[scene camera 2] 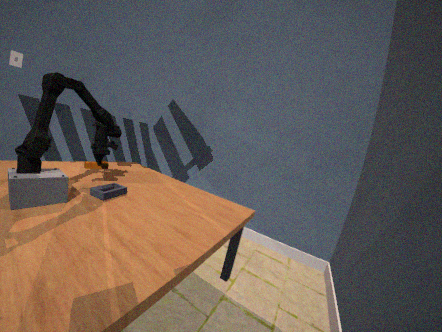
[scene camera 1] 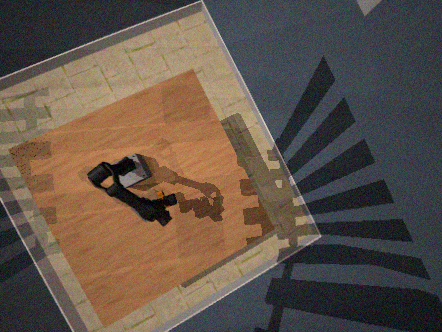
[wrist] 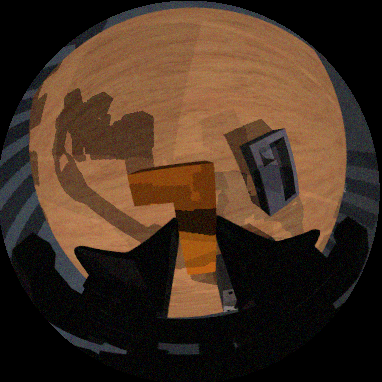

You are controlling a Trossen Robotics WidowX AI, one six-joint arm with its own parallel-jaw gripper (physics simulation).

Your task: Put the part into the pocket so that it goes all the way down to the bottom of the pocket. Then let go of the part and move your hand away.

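Places are measured from the arm's base along level axes (x right, y back, z down), in millimetres.
Pixels of known places: gripper, fingertip midpoint: (scene camera 2: 98,164) (scene camera 1: 163,200) (wrist: 196,220); arm's base, origin of the base link: (scene camera 2: 28,171) (scene camera 1: 129,165).
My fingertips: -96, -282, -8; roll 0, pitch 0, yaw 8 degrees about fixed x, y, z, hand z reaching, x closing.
For each thing: its top centre in the pictures, then the offset to it from my fingertips, as dx, dy, dz. Level surfaces: height alone.
- orange L-shaped part, middle of its top: (wrist: 179,237) (scene camera 1: 164,199) (scene camera 2: 96,161) -15, +6, -11
- wooden table, its level: dz +112
- dark grey block with an L-shaped pocket, middle of its top: (wrist: 280,173) (scene camera 2: 109,187) +160, -7, +76
My gripper (wrist: 196,220) (scene camera 2: 100,157) (scene camera 1: 166,199) is shut on the stem of an orange L-shaped part (wrist: 178,185) (scene camera 2: 92,165) (scene camera 1: 160,194). The part hangs at or just above the wooden table (scene camera 1: 203,132) (scene camera 2: 154,230) (wrist: 213,71); I cannot tell whether it touches. A dark grey block with an L-shaped pocket (wrist: 272,170) (scene camera 2: 108,191) lies flat on the table, to the right of the part in the wrist view and apart from it. In the overhead view the arm hides the block.
The arm's grey base box (scene camera 1: 135,169) (scene camera 2: 61,189) stands on the table near the block. The table's edges drop to a tiled floor (scene camera 1: 154,59) (scene camera 2: 269,280). Dark shadows of the arm lie across the wood.
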